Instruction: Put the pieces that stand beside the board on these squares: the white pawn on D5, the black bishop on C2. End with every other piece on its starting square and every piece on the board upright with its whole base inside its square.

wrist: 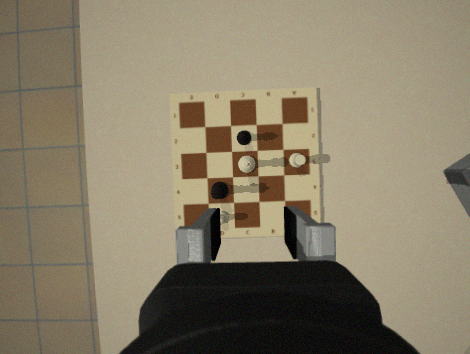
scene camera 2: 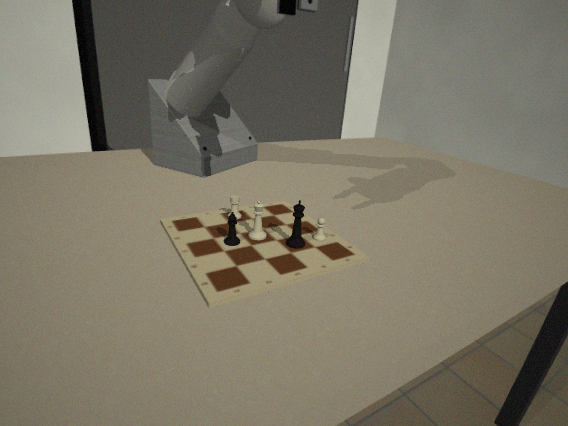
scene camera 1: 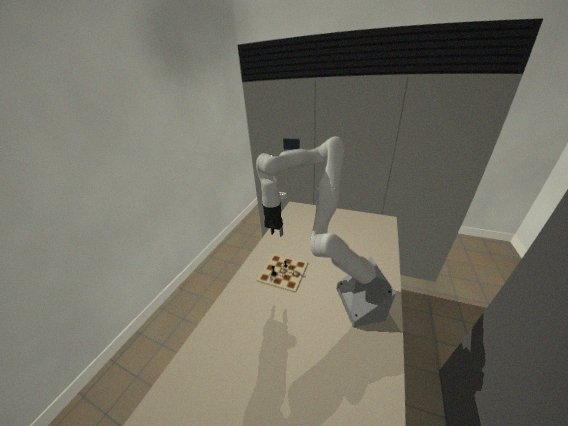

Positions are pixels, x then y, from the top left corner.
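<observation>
I see a board in scene camera 1 (287, 280). Scene camera 2 shows the board too, and so does the wrist view; on the board, (scene camera 2: 222, 273) and (wrist: 199, 113) are the same spot.
</observation>
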